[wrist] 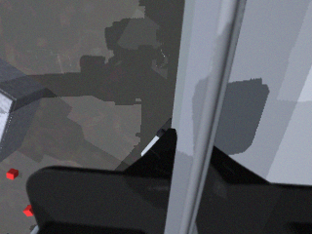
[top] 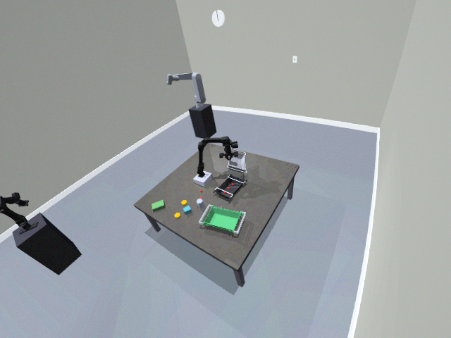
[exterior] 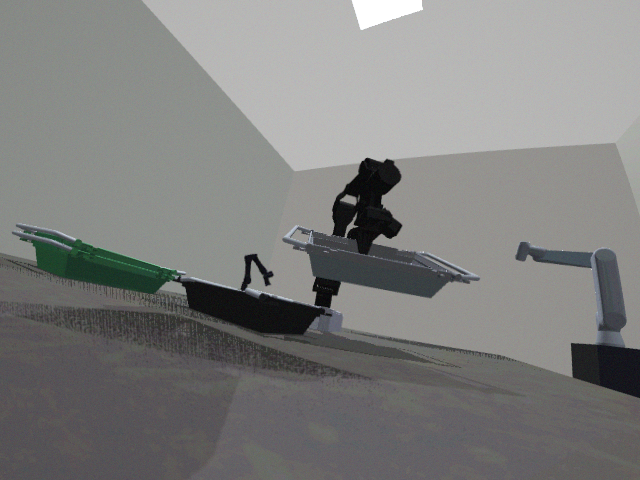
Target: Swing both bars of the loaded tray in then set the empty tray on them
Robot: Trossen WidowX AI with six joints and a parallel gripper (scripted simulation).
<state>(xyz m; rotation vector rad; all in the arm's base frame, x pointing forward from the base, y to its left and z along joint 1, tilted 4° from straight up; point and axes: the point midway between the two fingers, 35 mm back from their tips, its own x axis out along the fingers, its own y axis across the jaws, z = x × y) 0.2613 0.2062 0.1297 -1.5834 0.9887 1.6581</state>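
My gripper tip is 7 cm short of the grey tray and 4 cm to the right of it. The rest, counted from my gripper tip: red block (35 cm to the right, 18 cm below, 15 cm behind); then cyan cube (62 cm to the right, 16 cm below, 9 cm behind); then grey cylinder (51 cm to the right, 15 cm below, 2 cm behind).
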